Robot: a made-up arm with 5 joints.
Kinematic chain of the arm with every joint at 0, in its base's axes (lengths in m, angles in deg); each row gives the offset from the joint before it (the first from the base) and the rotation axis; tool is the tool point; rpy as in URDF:
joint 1: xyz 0 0 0.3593 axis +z
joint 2: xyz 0 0 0 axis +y
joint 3: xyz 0.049 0 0.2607 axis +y
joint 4: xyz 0.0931 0 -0.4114 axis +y
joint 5: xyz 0.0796 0 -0.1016 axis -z
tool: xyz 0 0 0 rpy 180 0 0
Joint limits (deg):
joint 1: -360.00..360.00
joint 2: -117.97..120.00
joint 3: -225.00..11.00
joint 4: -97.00..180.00
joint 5: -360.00..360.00
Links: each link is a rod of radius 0.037 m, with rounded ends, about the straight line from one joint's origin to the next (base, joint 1, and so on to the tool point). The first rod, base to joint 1, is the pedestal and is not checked.
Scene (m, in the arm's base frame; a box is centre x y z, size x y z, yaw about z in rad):
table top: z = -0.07
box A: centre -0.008 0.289 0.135 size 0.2 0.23 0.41 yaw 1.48
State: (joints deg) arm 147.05 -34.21 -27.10 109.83 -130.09
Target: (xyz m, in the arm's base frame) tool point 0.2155 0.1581 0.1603
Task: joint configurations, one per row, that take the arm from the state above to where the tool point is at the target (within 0.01 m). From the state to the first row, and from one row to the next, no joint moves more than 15 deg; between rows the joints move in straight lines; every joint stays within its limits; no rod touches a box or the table.
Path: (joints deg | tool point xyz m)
1: 133.06 -30.18 -34.03 101.14 -130.73 | -0.2218 0.2373 0.3851
2: 119.08 -26.16 -40.96 92.45 -131.38 | -0.1812 0.3258 0.4148
3: 105.09 -22.13 -47.88 83.76 -132.02 | -0.1090 0.4044 0.4485
4: 91.10 -18.10 -54.81 75.07 -132.66 | -0.0089 0.4618 0.4859
5: 77.11 -14.08 -61.74 66.38 -133.30 | 0.1118 0.4883 0.5264
6: 63.50 -7.93 -50.62 73.16 -132.23 | 0.2068 0.4148 0.3706
7: 49.88 -1.79 -39.49 79.95 -131.16 | 0.2454 0.2913 0.2446
8: 36.27 4.36 -28.37 86.74 -130.09 | 0.2155 0.1581 0.1603

